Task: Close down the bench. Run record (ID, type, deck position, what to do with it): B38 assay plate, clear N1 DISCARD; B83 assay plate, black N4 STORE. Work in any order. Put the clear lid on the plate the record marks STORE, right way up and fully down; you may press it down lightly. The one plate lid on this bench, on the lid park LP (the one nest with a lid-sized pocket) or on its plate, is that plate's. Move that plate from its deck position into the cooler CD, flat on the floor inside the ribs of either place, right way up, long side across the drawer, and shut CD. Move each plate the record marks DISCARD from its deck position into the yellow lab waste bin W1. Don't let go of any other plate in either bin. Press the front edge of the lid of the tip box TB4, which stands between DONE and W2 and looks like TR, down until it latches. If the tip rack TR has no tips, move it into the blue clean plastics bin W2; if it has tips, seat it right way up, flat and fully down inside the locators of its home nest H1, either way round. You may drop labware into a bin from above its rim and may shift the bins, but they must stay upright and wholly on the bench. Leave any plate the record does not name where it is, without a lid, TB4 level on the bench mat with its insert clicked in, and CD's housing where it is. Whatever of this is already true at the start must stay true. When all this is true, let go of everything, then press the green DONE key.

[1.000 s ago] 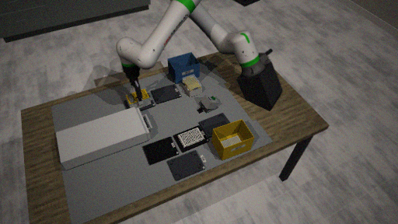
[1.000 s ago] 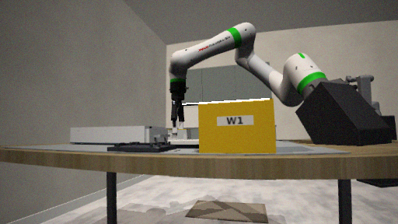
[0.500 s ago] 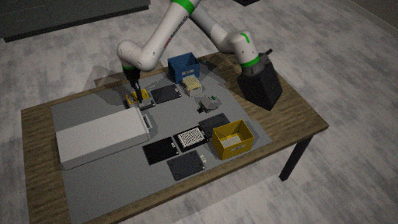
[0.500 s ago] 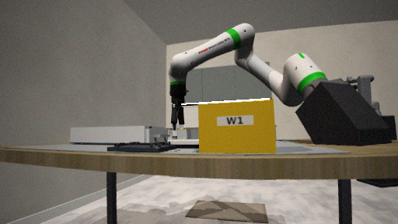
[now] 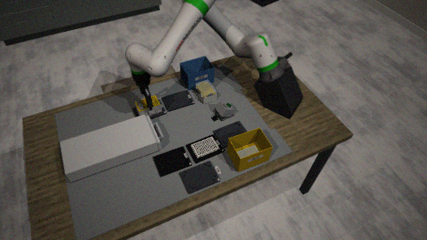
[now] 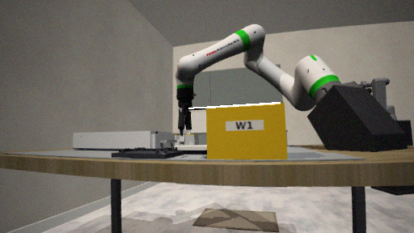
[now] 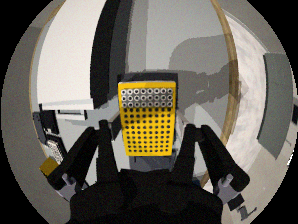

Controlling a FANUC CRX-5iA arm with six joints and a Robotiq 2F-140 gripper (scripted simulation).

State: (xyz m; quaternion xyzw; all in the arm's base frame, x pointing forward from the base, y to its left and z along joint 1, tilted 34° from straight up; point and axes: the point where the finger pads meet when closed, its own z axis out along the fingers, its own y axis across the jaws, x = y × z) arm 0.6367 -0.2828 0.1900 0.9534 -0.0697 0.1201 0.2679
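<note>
The yellow tip rack TR lies 10 mm behind my hand. From my hand the other things lie so: clear lid 150 mm ahead, 150 mm to the left, 30 mm below; then black plate 150 mm ahead, 150 mm to the left, 40 mm below; then cooler drawer 180 mm ahead, 150 mm to the left, 30 mm below.
</note>
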